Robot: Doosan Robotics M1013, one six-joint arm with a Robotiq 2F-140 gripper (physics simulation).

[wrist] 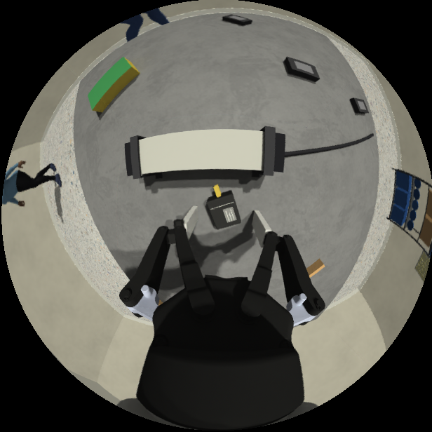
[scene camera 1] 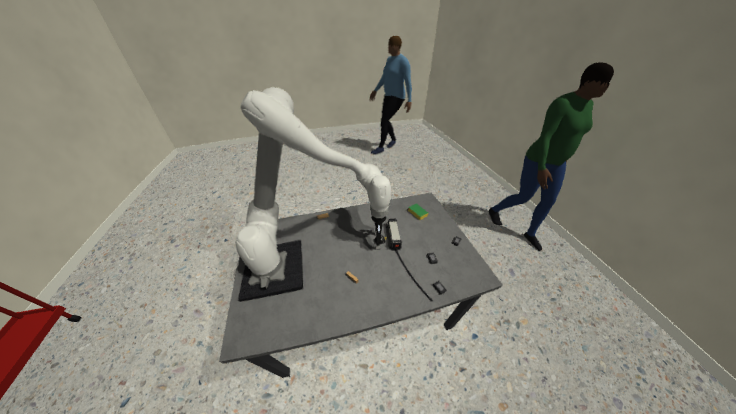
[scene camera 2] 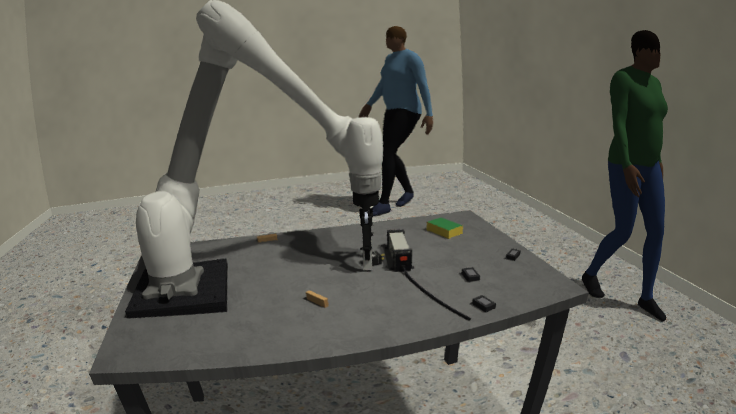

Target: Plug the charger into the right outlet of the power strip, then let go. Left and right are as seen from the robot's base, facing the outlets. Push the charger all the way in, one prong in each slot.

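Places are measured from the arm's base along level axes (x left, y back, z up), in millimetres.
Pixels of known places: gripper, fingertip midpoint: (scene camera 1: 377,241) (scene camera 2: 367,262); arm's base at its link origin: (scene camera 1: 269,268) (scene camera 2: 174,284).
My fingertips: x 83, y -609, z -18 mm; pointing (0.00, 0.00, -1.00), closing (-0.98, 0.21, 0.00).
Note:
For each thing: its top centre in the pictures, then the offset to it from my fingertips. "pt": a spot on its surface instead.
- black charger at its top centre: (scene camera 2: 374,254) (scene camera 1: 381,237) dz +25, dx +2, dy -22 mm
- power strip at its top centre: (scene camera 2: 399,239) (scene camera 1: 394,230) dz +55, dx +18, dy -104 mm
- strip's black cable at a spot on its surface: (scene camera 2: 436,298) pt dz +1, dx -280, dy -123 mm
- yellow sponge at its top centre: (scene camera 2: 444,223) (scene camera 1: 418,209) dz +26, dx +186, dy -325 mm
The black charger (scene camera 1: 382,239) (scene camera 2: 377,257) (wrist: 223,212) lies on the table with its yellow prongs towards the power strip (scene camera 1: 394,234) (scene camera 2: 399,246) (wrist: 202,151). In the wrist view a gap shows between prongs and strip, and the charger is turned a little relative to the strip's long side. The strip has a pale top and black ends; its outlet face is mostly hidden, so the slots cannot be made out. My gripper (scene camera 1: 378,242) (scene camera 2: 366,265) (wrist: 225,215) is open, pointing down. Its pale fingertips stand apart on either side of the charger's rear part, with nothing gripped.
The strip's black cable (scene camera 1: 410,271) (scene camera 2: 436,297) (wrist: 327,148) runs over the table. A green and yellow sponge (scene camera 1: 417,211) (scene camera 2: 444,227) (wrist: 114,85), small black devices (scene camera 1: 431,257) (scene camera 2: 470,273) (wrist: 301,69) and orange blocks (scene camera 1: 351,277) (scene camera 2: 316,298) lie around. Two people stand beyond the table.

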